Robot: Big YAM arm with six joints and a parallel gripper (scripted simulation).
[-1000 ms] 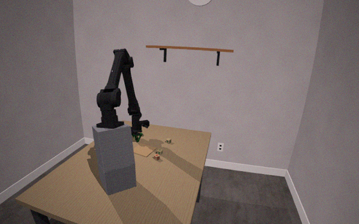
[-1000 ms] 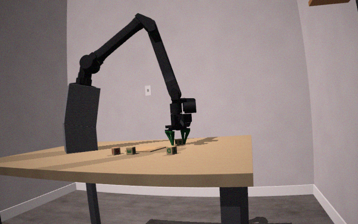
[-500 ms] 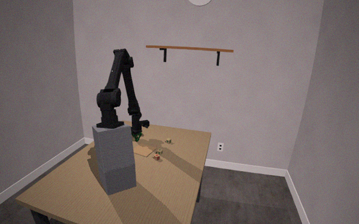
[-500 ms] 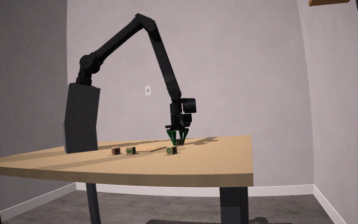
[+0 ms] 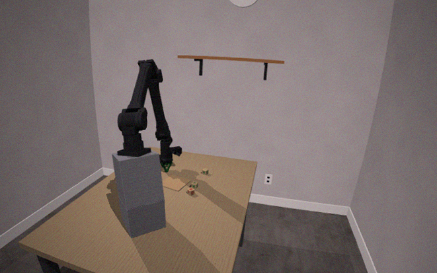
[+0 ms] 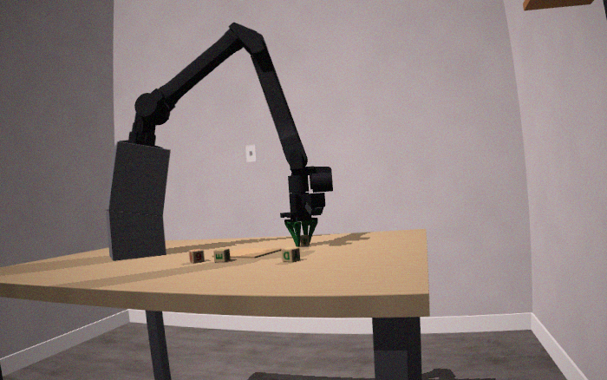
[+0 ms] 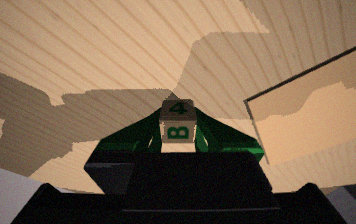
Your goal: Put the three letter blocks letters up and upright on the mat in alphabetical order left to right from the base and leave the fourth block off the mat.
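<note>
Now: the dark block 1 cm above my hand. The rest, counted from my hand: pale mat: 13 cm to the right, 10 cm behind, 1 cm below; then green-lettered block: 24 cm to the right, 9 cm ahead, 1 cm above.
</note>
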